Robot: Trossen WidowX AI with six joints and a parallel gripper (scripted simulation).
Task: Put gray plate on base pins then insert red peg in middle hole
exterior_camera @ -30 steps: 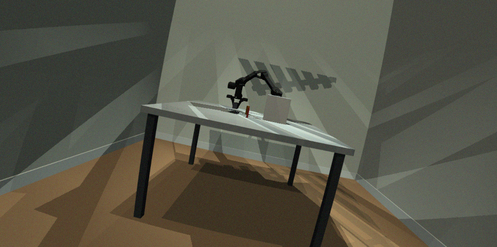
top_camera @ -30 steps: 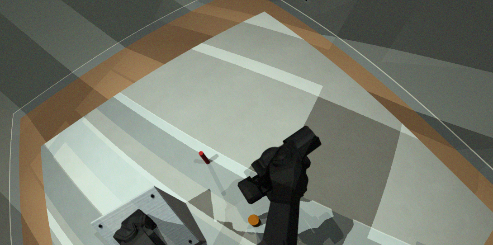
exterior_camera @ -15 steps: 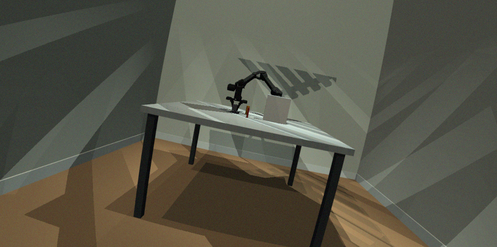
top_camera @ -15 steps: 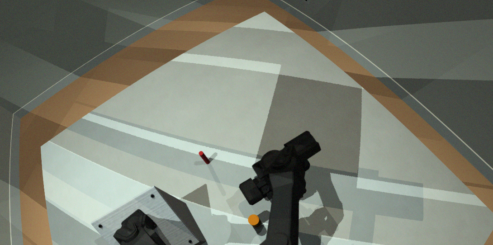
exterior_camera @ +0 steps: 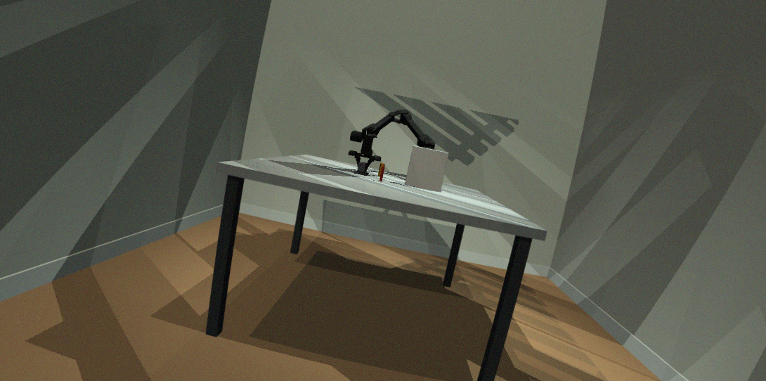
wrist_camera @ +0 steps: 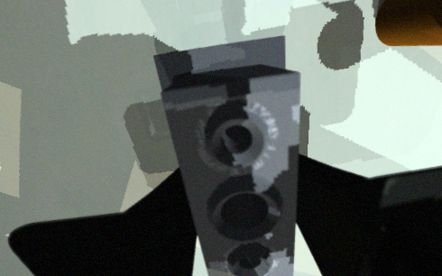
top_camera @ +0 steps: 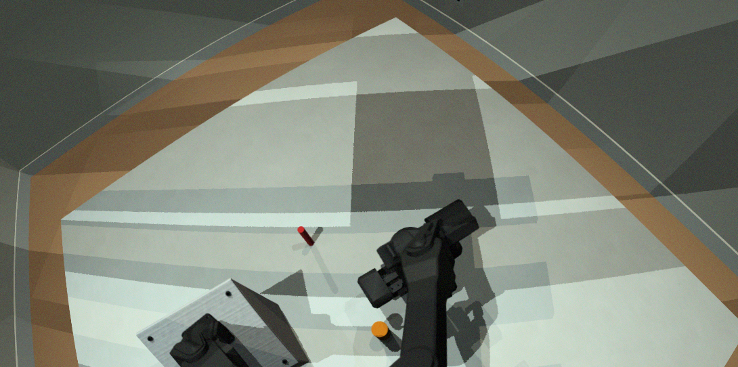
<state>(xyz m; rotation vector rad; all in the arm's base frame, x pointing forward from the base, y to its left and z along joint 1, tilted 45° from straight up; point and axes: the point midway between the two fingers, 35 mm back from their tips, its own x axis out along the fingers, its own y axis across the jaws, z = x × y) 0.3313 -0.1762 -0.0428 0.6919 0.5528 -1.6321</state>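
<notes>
The base is 1 cm below my gripper tip. Round my gripper tip: orange cylinder (11 cm behind, 5 cm to the right, 2 cm above); red peg (20 cm to the left, 11 cm behind, 2 cm above); gray plate (3 cm above).
</notes>
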